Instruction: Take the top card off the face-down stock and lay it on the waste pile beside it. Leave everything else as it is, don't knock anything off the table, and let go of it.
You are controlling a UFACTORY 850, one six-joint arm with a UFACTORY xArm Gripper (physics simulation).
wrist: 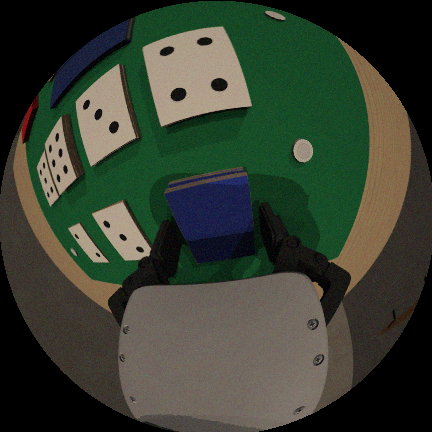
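A face-down stack of blue cards (210, 212) lies in the middle of the wrist view. Its top layer is offset a little from the blue layer under it, which shows as a thin strip at the far edge. My gripper (216, 224) is open and empty, with one black finger on the left side of this stack and one on the right. The fingers' exact height over the cards is hard to tell. A face-up card with four black dots (197, 67) lies beyond the stack. Which face-up pile is the waste pile is not certain.
Another blue face-down pile (95, 57) lies at the upper left. Face-up piles (105, 127) (65, 167) and face-up cards (117, 227) (85, 240) lie at the left. A white disc (303, 150) lies right of the stack. The wooden table edge (387, 150) runs along the right.
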